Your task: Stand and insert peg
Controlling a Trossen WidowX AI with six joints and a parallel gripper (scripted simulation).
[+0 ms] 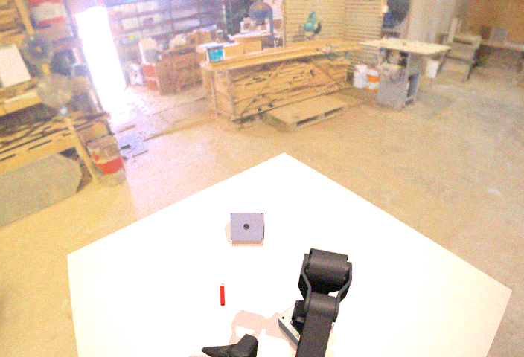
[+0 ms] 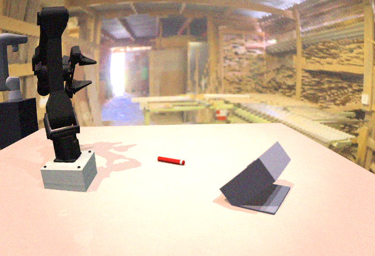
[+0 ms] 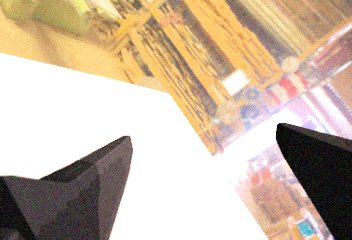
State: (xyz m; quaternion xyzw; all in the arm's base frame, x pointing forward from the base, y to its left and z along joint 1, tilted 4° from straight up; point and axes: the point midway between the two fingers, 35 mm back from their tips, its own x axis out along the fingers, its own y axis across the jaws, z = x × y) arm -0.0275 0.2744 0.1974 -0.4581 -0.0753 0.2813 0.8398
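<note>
My gripper tip is 280 mm short of the red peg, 150 mm to the left of it and 260 mm above it. Round my gripper tip: grey sloped panel: 450 mm ahead, 370 mm to the right, 220 mm below.
</note>
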